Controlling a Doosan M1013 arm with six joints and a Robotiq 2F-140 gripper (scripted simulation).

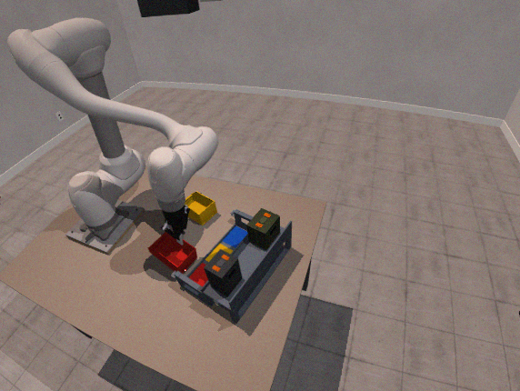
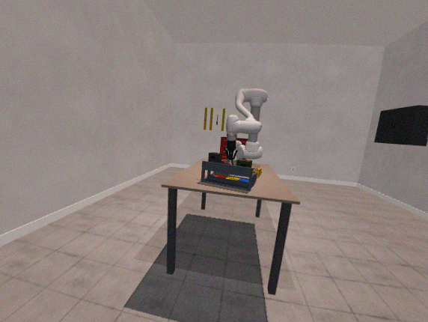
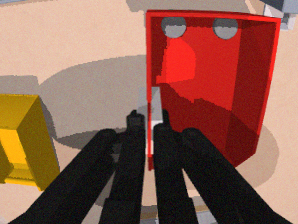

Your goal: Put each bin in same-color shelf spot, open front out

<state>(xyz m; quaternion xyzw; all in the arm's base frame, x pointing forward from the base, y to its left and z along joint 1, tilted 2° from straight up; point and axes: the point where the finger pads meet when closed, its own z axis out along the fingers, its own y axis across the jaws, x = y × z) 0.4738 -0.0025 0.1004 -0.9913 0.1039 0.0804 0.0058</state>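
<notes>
The red bin is 5 cm to the right of my hand, 4 cm below it and 2 cm behind it. Round my hand: yellow bin (23 cm to the left, 8 cm behind, 7 cm below); then grey shelf (29 cm ahead, 1 cm to the left, 1 cm below).
</notes>
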